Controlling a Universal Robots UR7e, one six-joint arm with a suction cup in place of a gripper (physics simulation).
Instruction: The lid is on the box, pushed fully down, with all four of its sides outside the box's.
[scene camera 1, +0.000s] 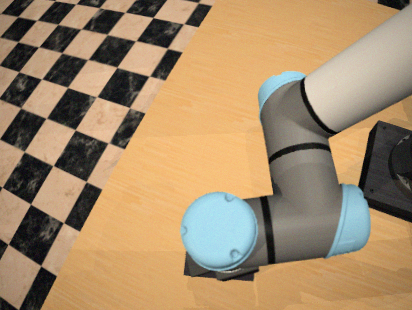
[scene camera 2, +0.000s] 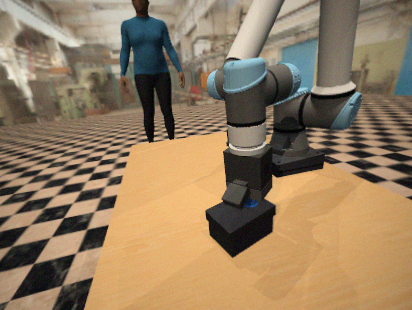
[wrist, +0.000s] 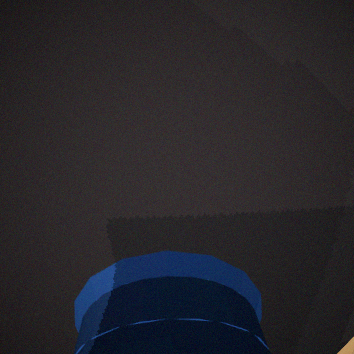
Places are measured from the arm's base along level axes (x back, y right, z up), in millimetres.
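Pixels of known places: hand at its tool point: (scene camera 2: 250, 206) (wrist: 166, 278); arm's base at its link origin: (scene camera 2: 288, 148).
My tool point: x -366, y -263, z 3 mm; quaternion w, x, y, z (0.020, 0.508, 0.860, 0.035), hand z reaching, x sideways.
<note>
Ahead of a thing's pixels: the offset from my tool point to its top centre. Level surfaces: height alone.
The black lid @(dy -4, dx -31, dz +16 mm) (scene camera 1: 193, 267) (scene camera 2: 236, 218) (wrist: 175, 140) lies level on the black box @(dy -2, dx -29, dz -17 mm) (scene camera 2: 246, 240). In the scene camera 2 view the lid's rim stands a little out past the box walls on the two near sides, and no gap or pale inside shows between them. The far sides are hidden. My blue suction cup (scene camera 2: 251, 203) (wrist: 170, 300) touches the lid's top and holds it. The arm's wrist hides the cup and most of the lid in the scene camera 1 view.
The wooden table @(dz -64 mm) (scene camera 1: 150, 175) (scene camera 2: 150, 200) bears the box. The arm's black base (scene camera 1: 385, 175) (scene camera 2: 300, 162) stands behind to the right. A person in a blue shirt (scene camera 2: 146, 45) stands past the table's far edge.
</note>
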